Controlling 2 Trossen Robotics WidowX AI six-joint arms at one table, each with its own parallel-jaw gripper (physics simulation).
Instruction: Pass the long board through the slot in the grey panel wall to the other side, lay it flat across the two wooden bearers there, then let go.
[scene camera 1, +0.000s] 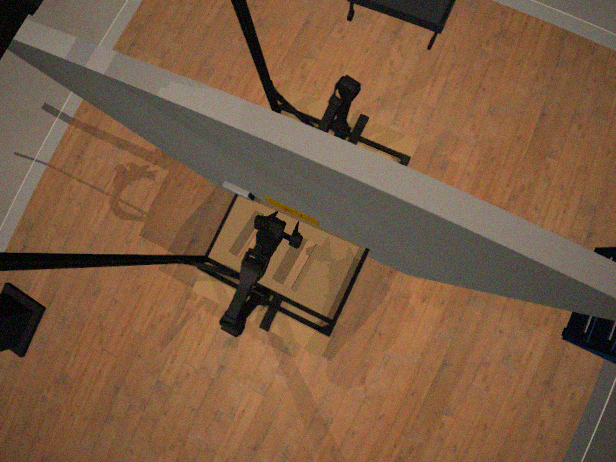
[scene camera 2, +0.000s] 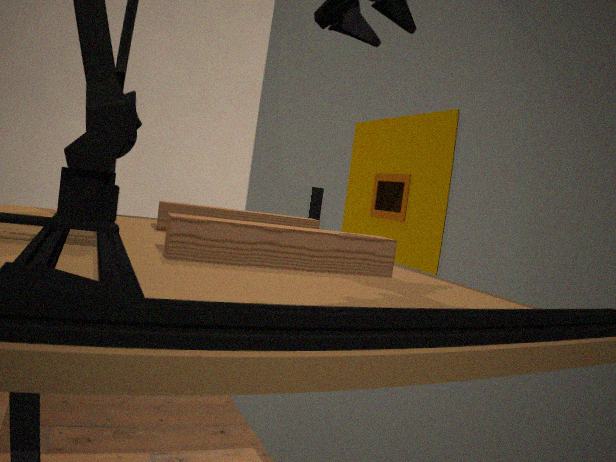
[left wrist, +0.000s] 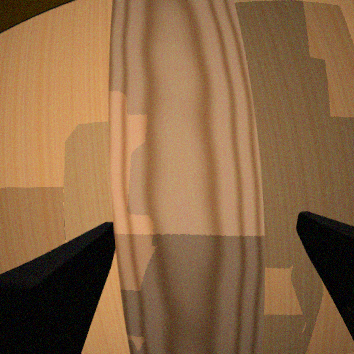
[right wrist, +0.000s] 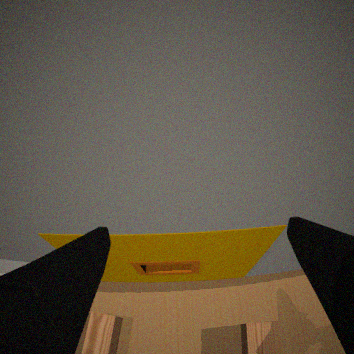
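In the left wrist view the left gripper (left wrist: 208, 227) is open and holds nothing. Scene camera 1 shows the right gripper (scene camera 1: 288, 216), which is likewise open and empty. Scene camera 2 has the right gripper (scene camera 2: 395, 38) together with a slot (scene camera 2: 390, 192). The right wrist view, too, takes in the right gripper (right wrist: 199, 232) and the slot (right wrist: 182, 266).
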